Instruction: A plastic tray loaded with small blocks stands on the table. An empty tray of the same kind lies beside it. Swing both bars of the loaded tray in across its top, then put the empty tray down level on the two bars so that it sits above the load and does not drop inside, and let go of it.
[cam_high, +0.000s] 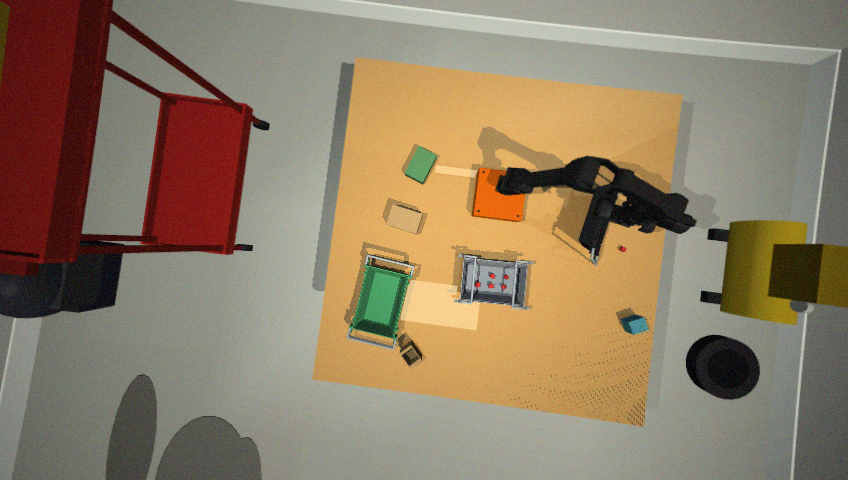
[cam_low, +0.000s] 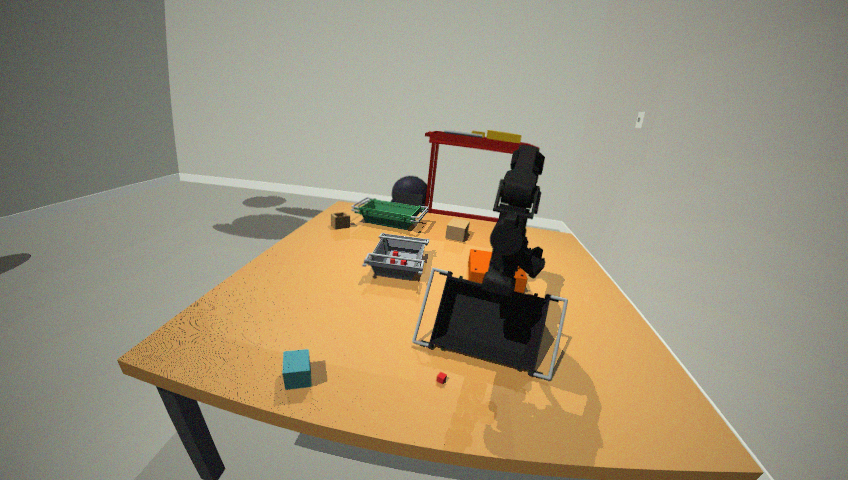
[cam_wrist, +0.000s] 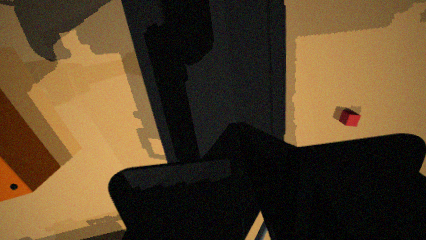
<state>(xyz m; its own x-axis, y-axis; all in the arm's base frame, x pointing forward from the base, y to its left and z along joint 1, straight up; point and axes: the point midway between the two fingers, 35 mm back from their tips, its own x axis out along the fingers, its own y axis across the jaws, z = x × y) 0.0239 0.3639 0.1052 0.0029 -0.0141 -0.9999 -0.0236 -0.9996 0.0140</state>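
Right now the black tray is 20 mm to the left of my gripper tip and 50 mm below it. From my gripper tip the other things lie so: green box (10 mm behind, 700 mm to the right, 110 mm below); teal cube (340 mm ahead, 270 mm to the left, 100 mm below); red block (70 mm ahead, 150 mm to the left, 120 mm below).
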